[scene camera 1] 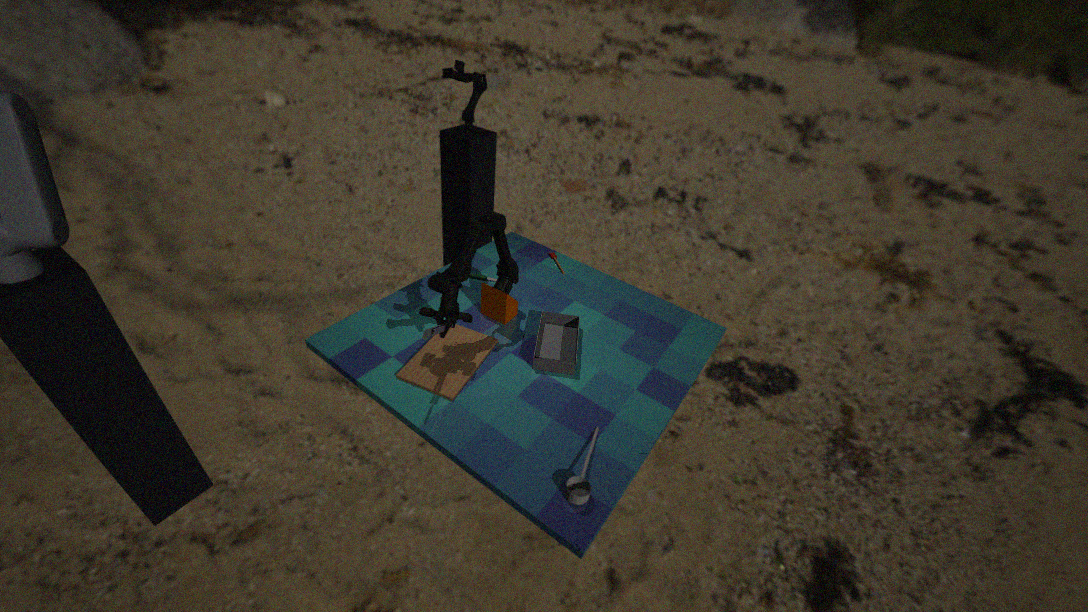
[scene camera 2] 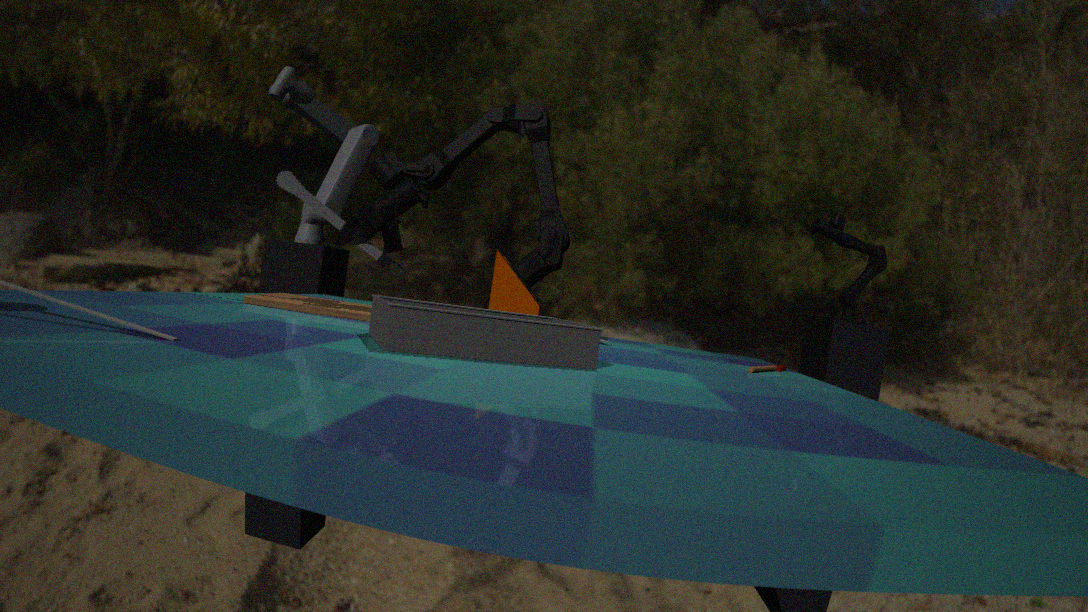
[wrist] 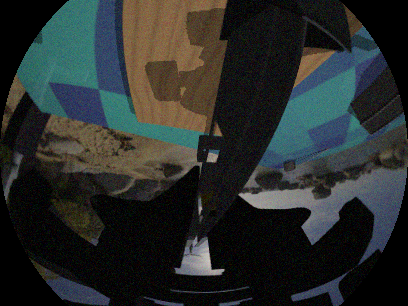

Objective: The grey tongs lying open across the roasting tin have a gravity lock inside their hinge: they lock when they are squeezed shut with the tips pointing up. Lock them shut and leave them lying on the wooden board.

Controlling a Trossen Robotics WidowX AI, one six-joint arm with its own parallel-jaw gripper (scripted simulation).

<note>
I see my gripper (scene camera 2: 335,244) and a wooden board (scene camera 1: 443,366).
My gripper also shows in scene camera 1 (scene camera 1: 442,337) and in the wrist view (wrist: 201,170). The wooden board shows as well in scene camera 2 (scene camera 2: 285,301) and in the wrist view (wrist: 173,62).
</note>
